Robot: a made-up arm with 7 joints. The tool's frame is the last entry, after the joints. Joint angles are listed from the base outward.
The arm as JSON. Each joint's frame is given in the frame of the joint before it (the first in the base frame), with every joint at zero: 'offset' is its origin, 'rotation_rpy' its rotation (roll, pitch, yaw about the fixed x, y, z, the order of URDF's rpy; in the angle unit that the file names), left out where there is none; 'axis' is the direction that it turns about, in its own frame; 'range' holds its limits. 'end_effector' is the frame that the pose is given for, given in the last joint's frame.
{
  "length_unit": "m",
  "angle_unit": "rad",
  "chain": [
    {
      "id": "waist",
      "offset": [
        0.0,
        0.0,
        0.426
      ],
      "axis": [
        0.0,
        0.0,
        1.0
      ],
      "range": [
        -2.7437,
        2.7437
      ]
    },
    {
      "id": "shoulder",
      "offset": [
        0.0,
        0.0,
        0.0
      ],
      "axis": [
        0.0,
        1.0,
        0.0
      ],
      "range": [
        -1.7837,
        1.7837
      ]
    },
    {
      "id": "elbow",
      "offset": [
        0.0,
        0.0,
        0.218
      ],
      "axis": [
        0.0,
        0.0,
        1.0
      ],
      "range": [
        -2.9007,
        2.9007
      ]
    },
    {
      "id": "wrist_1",
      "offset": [
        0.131,
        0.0,
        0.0
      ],
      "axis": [
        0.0,
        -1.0,
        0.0
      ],
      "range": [
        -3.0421,
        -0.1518
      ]
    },
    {
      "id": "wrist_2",
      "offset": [
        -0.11,
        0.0,
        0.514
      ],
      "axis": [
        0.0,
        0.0,
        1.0
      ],
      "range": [
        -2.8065,
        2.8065
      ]
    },
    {
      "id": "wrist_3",
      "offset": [
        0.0,
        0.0,
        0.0
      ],
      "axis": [
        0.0,
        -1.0,
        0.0
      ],
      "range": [
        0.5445,
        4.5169
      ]
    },
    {
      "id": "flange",
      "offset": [
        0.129,
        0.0,
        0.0
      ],
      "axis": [
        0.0,
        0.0,
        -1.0
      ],
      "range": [
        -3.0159,
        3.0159
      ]
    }
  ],
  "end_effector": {
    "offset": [
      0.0,
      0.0,
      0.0
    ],
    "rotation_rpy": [
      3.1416,
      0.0,
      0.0
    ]
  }
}
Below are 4 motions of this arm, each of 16 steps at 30 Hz.
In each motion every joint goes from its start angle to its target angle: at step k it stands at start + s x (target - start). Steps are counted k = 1, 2, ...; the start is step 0. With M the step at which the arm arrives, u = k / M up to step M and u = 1 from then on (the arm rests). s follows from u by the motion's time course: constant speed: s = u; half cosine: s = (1 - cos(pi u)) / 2; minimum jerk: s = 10 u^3 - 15 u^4 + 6 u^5.
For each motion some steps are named. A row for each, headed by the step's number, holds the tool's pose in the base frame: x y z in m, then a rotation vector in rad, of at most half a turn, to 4 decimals.
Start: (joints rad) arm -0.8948 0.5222 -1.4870 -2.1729 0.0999 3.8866 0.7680
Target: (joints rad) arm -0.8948 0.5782 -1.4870 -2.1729 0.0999 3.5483 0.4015
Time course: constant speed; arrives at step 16
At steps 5, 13, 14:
5: -0.4074 -0.4679 0.5302 0.4097 -1.5451 0.7154
13: -0.4225 -0.4838 0.5258 0.5554 -1.6335 0.4577
14: -0.4245 -0.4856 0.5251 0.5747 -1.6437 0.4259

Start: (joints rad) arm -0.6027 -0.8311 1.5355 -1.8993 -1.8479 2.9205 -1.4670
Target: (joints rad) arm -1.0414 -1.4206 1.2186 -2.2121 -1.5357 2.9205 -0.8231
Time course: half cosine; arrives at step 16
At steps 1, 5, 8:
1: 0.2620 0.6369 0.4310 -1.1421 1.0810 -0.3412
5: 0.3571 0.5789 0.4317 -0.9415 1.1981 -0.4277
8: 0.4593 0.4852 0.4503 -0.6443 1.2776 -0.5189

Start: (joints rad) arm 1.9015 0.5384 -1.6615 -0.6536 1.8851 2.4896 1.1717
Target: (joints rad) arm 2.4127 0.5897 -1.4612 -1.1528 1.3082 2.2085 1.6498
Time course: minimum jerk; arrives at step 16
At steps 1, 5, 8, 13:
1: 0.3112 0.3829 1.1272 -1.1790 0.2531 0.2045
5: 0.3119 0.4364 1.1026 -1.2947 0.3209 0.3093
8: 0.2901 0.5409 1.0443 -1.5318 0.4440 0.4788
13: 0.2027 0.6845 0.9306 -1.9255 0.6153 0.6376

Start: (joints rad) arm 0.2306 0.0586 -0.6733 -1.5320 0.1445 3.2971 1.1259
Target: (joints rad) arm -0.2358 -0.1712 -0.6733 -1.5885 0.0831 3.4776 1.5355
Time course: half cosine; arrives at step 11
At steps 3, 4, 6, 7, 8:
3: 0.5321 -0.3201 0.8848 -1.0037 1.3560 -1.9093
4: 0.5004 -0.3491 0.8940 -0.8977 1.3803 -1.9337
6: 0.4202 -0.4066 0.9139 -0.6517 1.4084 -1.9890
7: 0.3784 -0.4294 0.9229 -0.5333 1.4079 -2.0152
8: 0.3407 -0.4463 0.9303 -0.4313 1.3998 -2.0378

